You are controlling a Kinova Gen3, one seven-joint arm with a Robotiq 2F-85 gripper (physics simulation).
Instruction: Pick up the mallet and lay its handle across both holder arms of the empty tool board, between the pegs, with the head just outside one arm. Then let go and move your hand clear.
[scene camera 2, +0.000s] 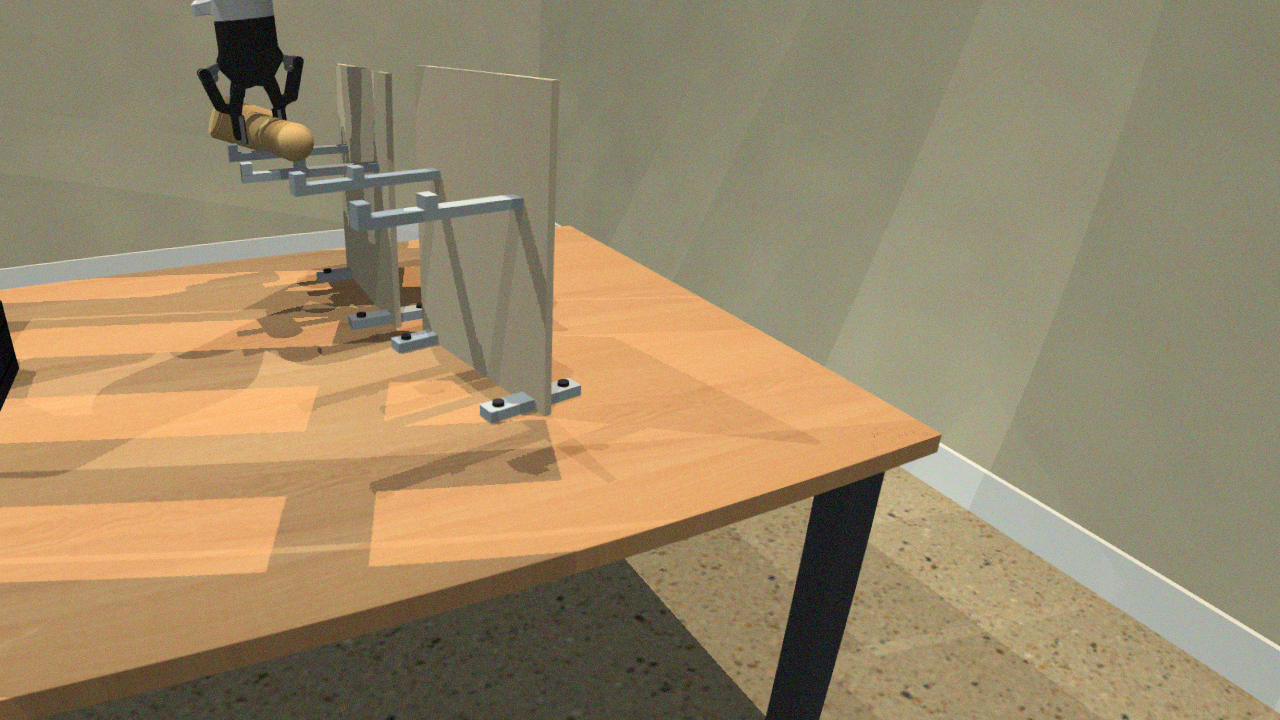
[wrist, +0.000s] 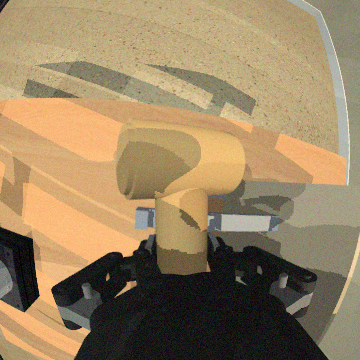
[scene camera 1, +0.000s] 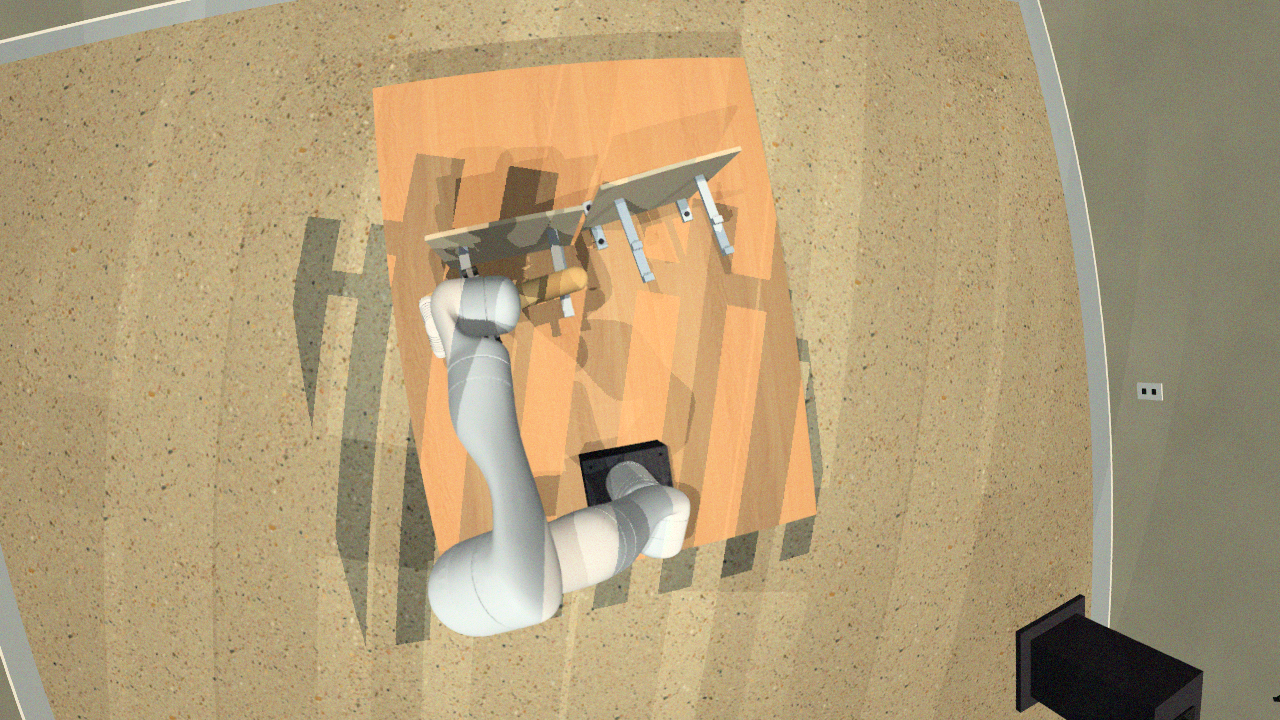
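Pixels of known places: gripper, fingertip midpoint: (wrist: 180, 242); arm's base, origin of the base link: (scene camera 1: 628, 482).
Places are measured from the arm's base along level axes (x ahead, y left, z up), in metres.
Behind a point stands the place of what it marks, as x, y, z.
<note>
My gripper (scene camera 2: 260, 128) @(0.395, 0.201, 0.132) (wrist: 180, 242) @(0.395, 0.201, 0.132) is shut on the handle of the wooden mallet (scene camera 1: 554, 284) @(0.406, 0.073, 0.170) (scene camera 2: 290, 140) @(0.403, 0.013, 0.155) (wrist: 182, 235) @(0.390, 0.219, 0.167), which lies about level. It is over the left tool board (scene camera 1: 492, 240) @(0.513, 0.163, 0.119) (scene camera 2: 362, 223) (wrist: 305, 250) @(0.513, 0.202, 0.169). The mallet's head (wrist: 220, 160) @(0.413, 0.275, 0.165) is just outside the left holder arm (wrist: 245, 223) @(0.467, 0.218, 0.116) (scene camera 1: 464, 259) @(0.490, 0.218, 0.116). In the wrist view the handle crosses this arm between its end peg and inner peg. The handle's free end reaches past the right holder arm (scene camera 1: 567, 306) @(0.369, 0.054, 0.115) (scene camera 2: 268, 174) @(0.380, 0.046, 0.113). Whether the handle touches the arms, I cannot tell. The robot arm hides the head in scene camera 1.
A second tool board (scene camera 1: 666, 186) @(0.559, -0.175, 0.110) (scene camera 2: 487, 223) @(0.560, -0.184, 0.087) stands at the right, with two holder arms (scene camera 1: 633, 241) @(0.461, -0.087, 0.126) (scene camera 1: 714, 214) @(0.487, -0.252, 0.126) that hold no tool. Bolted feet (scene camera 2: 414, 341) @(0.513, -0.071, -0.075) (scene camera 2: 507, 407) @(0.541, -0.274, -0.074) support it. The robot's black base (scene camera 1: 595, 465) @(0.052, 0.058, 0.000) (wrist: 17, 270) @(0.064, 0.025, -0.011) is at the table's front.
</note>
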